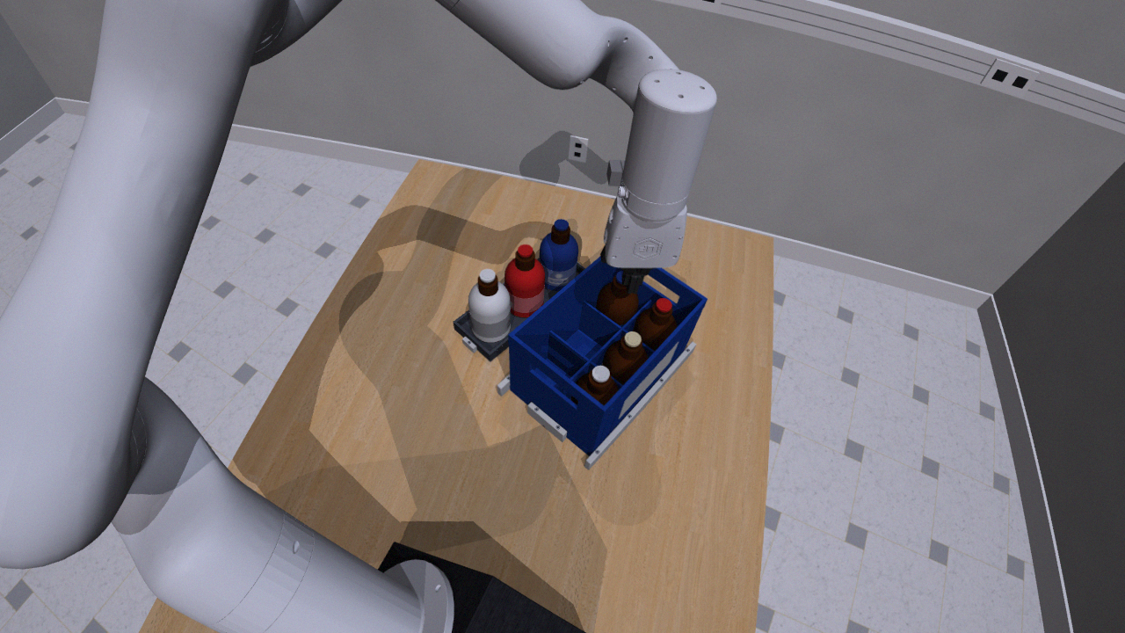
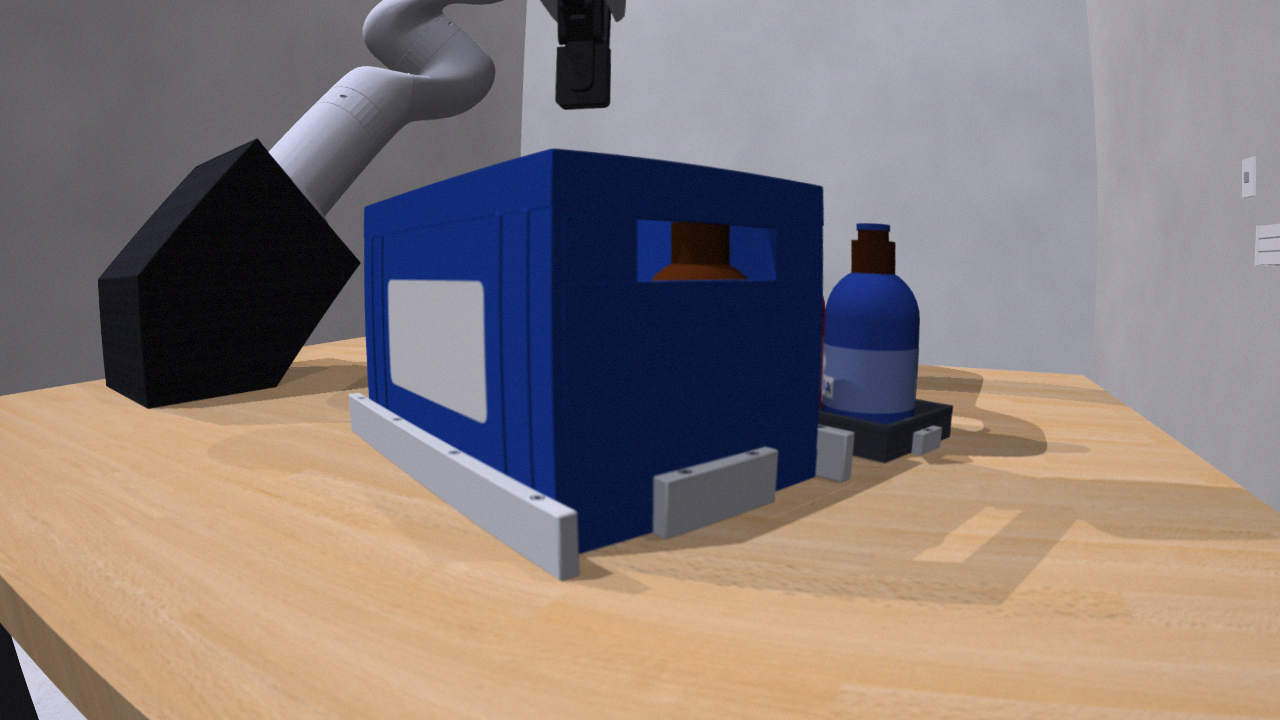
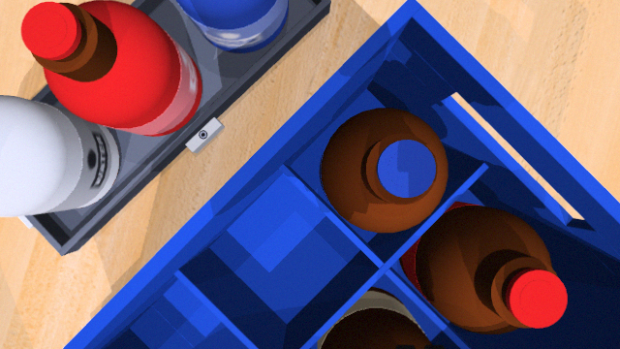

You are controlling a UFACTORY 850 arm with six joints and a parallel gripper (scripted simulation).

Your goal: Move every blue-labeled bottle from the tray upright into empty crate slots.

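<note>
My hand is 16 cm short of the blue-labeled bottle, 14 cm to the right of it and 16 cm above it. Also, from my hand: white-labeled bottle 1 cm ahead, 23 cm to the left, 16 cm below; then blue crate 2 cm behind, 2 cm to the left, 16 cm below; then red-labeled bottle 8 cm ahead, 19 cm to the left, 16 cm below.
</note>
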